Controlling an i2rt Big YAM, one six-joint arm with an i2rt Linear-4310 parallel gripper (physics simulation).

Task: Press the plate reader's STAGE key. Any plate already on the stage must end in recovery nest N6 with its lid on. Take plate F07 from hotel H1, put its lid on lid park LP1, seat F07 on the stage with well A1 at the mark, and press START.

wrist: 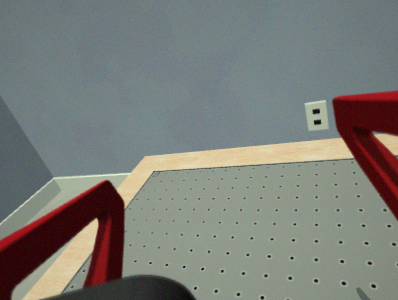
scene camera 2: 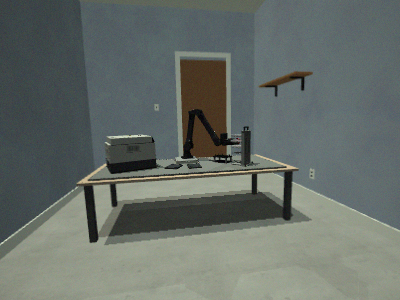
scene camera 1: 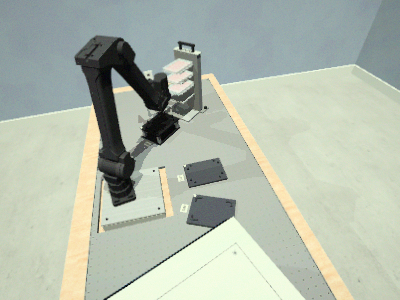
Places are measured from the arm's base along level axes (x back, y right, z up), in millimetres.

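Where they show: gripper, between the fingertips: (wrist: pixel 217 155) (scene camera 2: pixel 238 140) (scene camera 1: pixel 147 78); arm's base, origin of its link: (scene camera 2: pixel 187 157) (scene camera 1: pixel 122 191).
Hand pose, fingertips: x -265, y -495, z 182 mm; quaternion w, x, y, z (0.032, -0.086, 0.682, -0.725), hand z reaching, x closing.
Note:
Each offset is from my fingertips to the centre of the thing. Level surfaces: height alone.
My gripper (wrist: pixel 217 155) (scene camera 2: pixel 234 142) is open and empty, its red fingers wide apart; in scene camera 2 it is level with the plates beside hotel H1 @[dx -176, dy +67, dz -30 mm] (scene camera 1: pixel 197 80) (scene camera 2: pixel 246 148). In scene camera 1 the arm's end hides the fingers. Several pale pink plates @[dx -142, dy +88, dz +71 mm] (scene camera 1: pixel 178 65) lie flat, stacked with gaps, in the hotel; which is F07 cannot be read. The plate reader @[dx +173, dy +1092, dz -62 mm] (scene camera 1: pixel 237 265) (scene camera 2: pixel 131 152) shows no stage or keys. Two dark flat pads, lid park LP1 @[dx -73, dy +528, dz -202 mm] (scene camera 1: pixel 205 172) and nest N6 @[dx -17, dy +711, dz -203 mm] (scene camera 1: pixel 212 211), lie bare between hotel and reader.
A black raised stand (scene camera 1: pixel 160 129) (scene camera 2: pixel 222 158) is beneath the arm's end, between the arm's base and the hotel. The pale base plate (scene camera 1: pixel 142 200) carries the arm. A perforated board with a wooden table edge @[dz -224 mm] (wrist: pixel 240 156) shows in the wrist view, with the wall and an outlet (wrist: pixel 316 115) behind.

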